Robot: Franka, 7 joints.
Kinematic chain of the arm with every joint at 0, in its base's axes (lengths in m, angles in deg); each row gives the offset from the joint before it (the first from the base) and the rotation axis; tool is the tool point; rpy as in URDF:
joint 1: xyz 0 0 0.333 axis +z
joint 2: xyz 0 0 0 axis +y
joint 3: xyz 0 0 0.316 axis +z
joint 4: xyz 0.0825 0 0 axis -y
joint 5: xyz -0.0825 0 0.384 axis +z
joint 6: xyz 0 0 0 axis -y
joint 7: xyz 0.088 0 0 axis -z
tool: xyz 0 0 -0.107 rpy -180 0 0
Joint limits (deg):
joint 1: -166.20..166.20
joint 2: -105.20..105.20
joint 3: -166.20..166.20
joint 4: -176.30..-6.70
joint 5: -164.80..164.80
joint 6: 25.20..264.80
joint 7: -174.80..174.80
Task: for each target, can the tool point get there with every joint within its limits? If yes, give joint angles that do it. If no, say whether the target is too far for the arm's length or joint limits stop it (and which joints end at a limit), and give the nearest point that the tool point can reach.
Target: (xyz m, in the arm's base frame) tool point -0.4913 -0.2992 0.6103
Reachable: yes | joints -80.82 39.74 -94.62 -80.95 15.43 78.74 90.35
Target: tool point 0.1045 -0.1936 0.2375
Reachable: yes | joints 9.33 35.33 -84.26 -155.80 -138.12 233.42 -33.52
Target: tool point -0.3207 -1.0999 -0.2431
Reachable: no: too far | nearest point -0.2145 -0.7358 -0.0524 | short by 0.424 m
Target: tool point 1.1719 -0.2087 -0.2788
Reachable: no: too far | nearest point 0.7512 -0.1338 -0.0592 | short by 0.480 m
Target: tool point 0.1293 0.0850 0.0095
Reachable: yes | joints 26.05 69.46 -15.99 -161.22 -60.22 243.65 90.76
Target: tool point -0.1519 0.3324 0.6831
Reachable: yes | joints 135.16 -43.01 -19.01 -129.77 44.61 117.77 11.98
